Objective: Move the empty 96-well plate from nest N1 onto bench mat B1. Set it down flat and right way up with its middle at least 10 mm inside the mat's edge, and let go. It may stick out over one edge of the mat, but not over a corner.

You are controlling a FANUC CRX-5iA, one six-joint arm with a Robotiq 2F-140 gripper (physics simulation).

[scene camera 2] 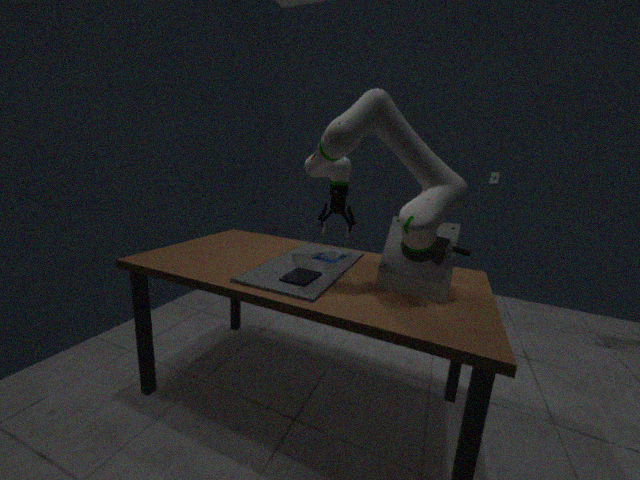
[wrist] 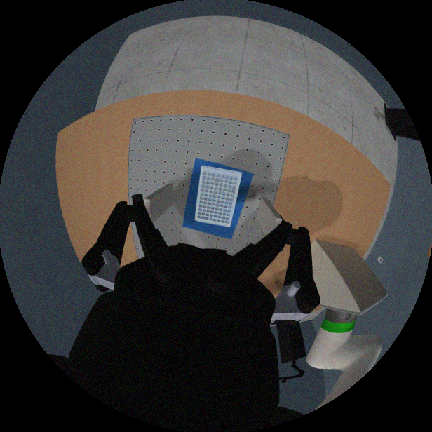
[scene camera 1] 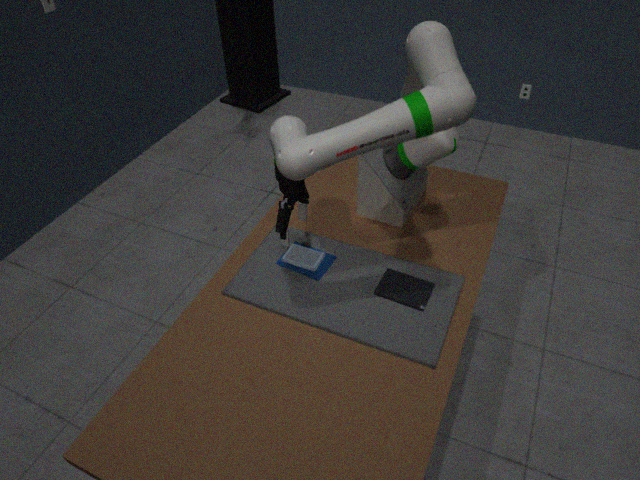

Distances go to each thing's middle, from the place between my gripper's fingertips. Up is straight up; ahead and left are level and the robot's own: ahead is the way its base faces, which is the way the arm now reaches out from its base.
Labels:
Right now my hand is 30 mm to the right of the pale 96-well plate (scene camera 1: pixel 310 259) and 100 mm above it. From my hand the other things lie so: blue bench mat B1 (wrist: pixel 189 213): 40 mm to the left, 110 mm below; dark nest N1 (scene camera 1: pixel 402 288): 60 mm behind, 380 mm to the left, 100 mm below.

